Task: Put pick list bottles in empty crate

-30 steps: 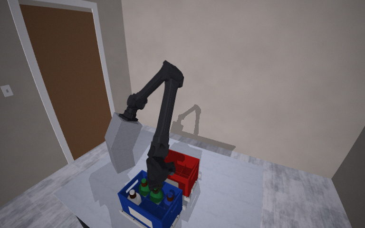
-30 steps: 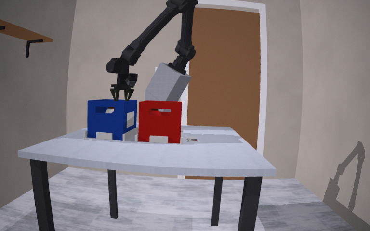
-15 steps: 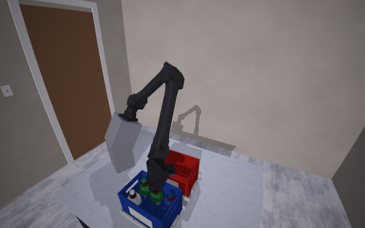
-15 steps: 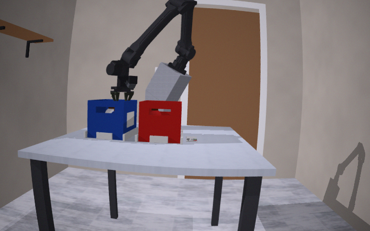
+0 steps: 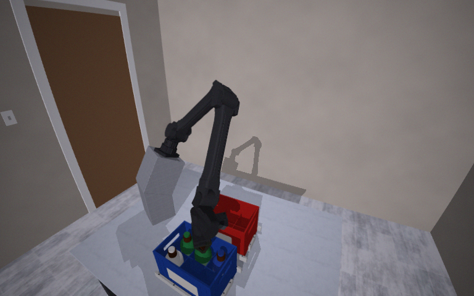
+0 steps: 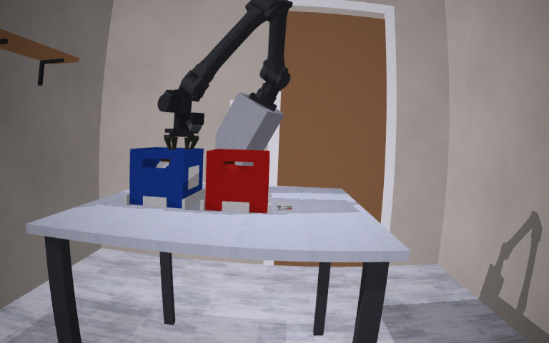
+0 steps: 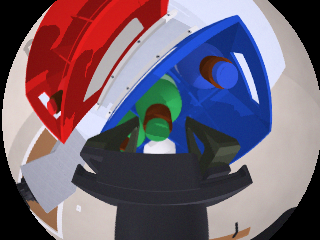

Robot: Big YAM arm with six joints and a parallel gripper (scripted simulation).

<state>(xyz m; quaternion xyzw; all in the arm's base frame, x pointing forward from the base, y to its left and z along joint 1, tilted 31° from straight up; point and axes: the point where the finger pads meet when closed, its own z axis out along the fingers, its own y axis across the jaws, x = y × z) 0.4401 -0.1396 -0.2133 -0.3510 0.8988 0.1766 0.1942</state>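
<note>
Right now the blue crate is 70 mm below my hand and 40 mm to the right of it. The rest, counted from my hand: red-label bottle: 150 mm to the left, 100 mm behind, 60 mm below; white-label bottle: 90 mm behind, 80 mm to the right, 60 mm below; blue bottle: 90 mm ahead, 60 mm below, 10 mm to the left.
</note>
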